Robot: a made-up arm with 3 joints.
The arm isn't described. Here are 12 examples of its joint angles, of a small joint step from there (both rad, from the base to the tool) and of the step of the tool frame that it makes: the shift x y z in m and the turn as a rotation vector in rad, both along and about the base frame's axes.
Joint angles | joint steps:
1: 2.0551 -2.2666 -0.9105 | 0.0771 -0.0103 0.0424
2: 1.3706 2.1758 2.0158 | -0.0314 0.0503 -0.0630
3: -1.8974 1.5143 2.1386 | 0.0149 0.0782 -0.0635
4: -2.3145 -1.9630 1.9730 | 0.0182 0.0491 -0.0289
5: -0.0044 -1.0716 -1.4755 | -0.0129 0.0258 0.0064
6: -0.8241 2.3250 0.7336 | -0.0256 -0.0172 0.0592
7: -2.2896 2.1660 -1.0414 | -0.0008 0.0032 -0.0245
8: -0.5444 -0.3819 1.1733 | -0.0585 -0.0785 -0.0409
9: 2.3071 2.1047 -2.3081 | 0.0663 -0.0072 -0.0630
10: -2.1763 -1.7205 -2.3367 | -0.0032 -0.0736 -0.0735
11: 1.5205 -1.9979 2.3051 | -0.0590 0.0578 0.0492
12: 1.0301 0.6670 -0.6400 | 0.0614 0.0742 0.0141
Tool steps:
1: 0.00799 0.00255 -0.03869 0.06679 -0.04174 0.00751
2: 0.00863 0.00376 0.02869 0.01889 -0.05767 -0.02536
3: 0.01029 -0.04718 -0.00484 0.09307 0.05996 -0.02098
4: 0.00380 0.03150 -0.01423 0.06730 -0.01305 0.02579
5: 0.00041 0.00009 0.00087 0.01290 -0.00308 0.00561
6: 0.00906 -0.01147 0.00108 -0.04279 -0.00540 -0.05896
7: -0.00388 0.00002 0.00431 0.00240 0.02432 -0.00299
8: -0.00265 0.04211 -0.03359 -0.13698 0.02229 -0.03433
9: 0.00914 0.02732 0.00693 0.05908 -0.01687 -0.06071
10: 0.01117 -0.04326 0.00587 -0.07677 -0.05156 0.05241
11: -0.00989 0.00633 0.02713 -0.00120 -0.04369 0.02263
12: 0.00318 0.01114 -0.02442 0.13560 0.00272 -0.01385
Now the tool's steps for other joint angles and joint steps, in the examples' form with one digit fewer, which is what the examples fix.
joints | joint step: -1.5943 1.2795 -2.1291 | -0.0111 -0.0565 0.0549
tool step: -0.0051 0.0235 -0.0162 -0.0676 -0.0516 0.0188
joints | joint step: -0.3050 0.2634 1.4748 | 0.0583 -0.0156 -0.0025
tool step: 0.0000 -0.0331 -0.0002 0.0427 0.0025 -0.0001
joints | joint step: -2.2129 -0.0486 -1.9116 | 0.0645 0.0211 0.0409
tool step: -0.0017 0.0134 0.0548 0.0856 0.0247 0.0326
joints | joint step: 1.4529 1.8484 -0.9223 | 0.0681 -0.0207 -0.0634
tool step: -0.0112 0.0039 -0.0274 0.0474 -0.0623 -0.0116
